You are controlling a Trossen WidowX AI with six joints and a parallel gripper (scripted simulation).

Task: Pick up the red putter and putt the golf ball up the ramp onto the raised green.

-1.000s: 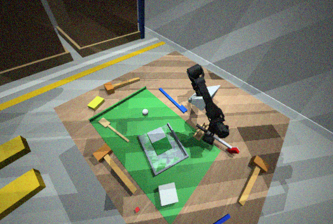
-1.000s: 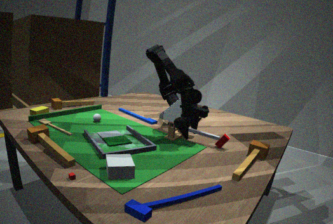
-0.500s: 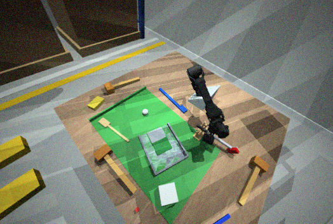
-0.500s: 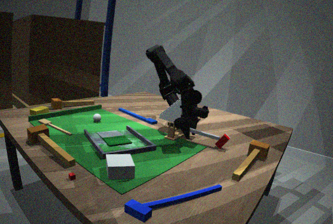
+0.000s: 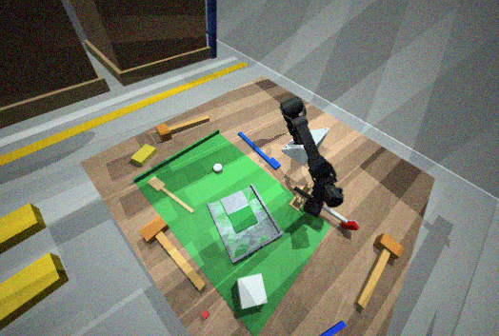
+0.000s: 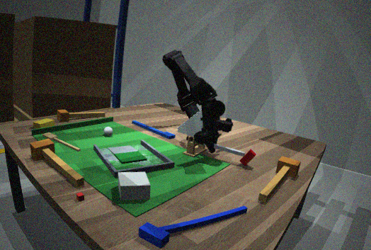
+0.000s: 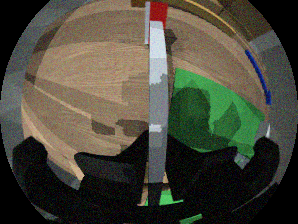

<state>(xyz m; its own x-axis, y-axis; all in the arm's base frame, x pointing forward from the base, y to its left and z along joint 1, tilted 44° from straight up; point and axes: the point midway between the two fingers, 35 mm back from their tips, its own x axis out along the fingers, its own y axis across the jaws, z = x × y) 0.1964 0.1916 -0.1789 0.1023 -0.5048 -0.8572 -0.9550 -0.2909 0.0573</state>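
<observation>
Now: gripper tip 3 cm to the right of the red putter, 3 cm below it and 1 cm past it. From my gripper tip the other things lie so: blue mallet (39 cm ahead, 27 cm to the left); wooden stand (7 cm to the right, 2 cm ahead, 2 cm above); white golf ball (42 cm to the right, 24 cm ahead, 1 cm above).
</observation>
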